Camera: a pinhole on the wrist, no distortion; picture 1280 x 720 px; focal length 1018.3 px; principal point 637.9 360.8 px. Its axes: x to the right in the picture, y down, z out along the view. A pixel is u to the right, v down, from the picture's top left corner.
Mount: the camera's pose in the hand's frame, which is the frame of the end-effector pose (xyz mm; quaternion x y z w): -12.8 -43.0 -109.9 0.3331 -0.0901 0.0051 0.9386
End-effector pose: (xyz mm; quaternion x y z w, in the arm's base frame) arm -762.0 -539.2 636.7 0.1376 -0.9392 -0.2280 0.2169
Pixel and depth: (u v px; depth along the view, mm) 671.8 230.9 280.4
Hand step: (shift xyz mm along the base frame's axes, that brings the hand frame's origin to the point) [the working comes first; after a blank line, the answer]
In the camera's frame: 9.3 -35.8 280.4

41.7 -164.3 -203.4
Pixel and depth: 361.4 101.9 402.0
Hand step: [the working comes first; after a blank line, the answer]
In the camera's frame: -109.2 -102.2 402.0

161.3 -210.3 -333.1
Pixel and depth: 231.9 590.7 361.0
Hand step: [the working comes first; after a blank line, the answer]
In the camera's frame: -143.9 81.5 361.0

132.6 -21.2 -325.9
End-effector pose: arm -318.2 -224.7 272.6 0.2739 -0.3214 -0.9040 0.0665
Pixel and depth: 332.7 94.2 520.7
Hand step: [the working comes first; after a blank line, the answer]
In the camera's frame: -156.1 -136.3 520.7

136.6 533.8 -66.1
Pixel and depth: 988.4 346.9 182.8
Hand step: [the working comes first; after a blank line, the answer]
In the camera's frame: 62.9 -2.5 182.8

-27.7 143.0 -84.1
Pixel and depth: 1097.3 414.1 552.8
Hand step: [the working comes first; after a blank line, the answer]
In the camera's frame: 249.4 28.9 552.8

-296.0 459.2 -57.5
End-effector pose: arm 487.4 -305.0 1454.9 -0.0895 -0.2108 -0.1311 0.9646
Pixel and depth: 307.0 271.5 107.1
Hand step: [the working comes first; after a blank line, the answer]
In the camera's frame: -34.8 -9.4 107.1

-74.4 -105.1 -50.0
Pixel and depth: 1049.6 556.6 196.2
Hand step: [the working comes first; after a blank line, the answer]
In the camera's frame: 79.3 37.7 196.2

-43.9 -122.4 98.2
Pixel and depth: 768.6 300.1 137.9
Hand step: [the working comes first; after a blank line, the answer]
In the camera's frame: 17.7 -8.2 137.9

-52.6 -127.5 2.2
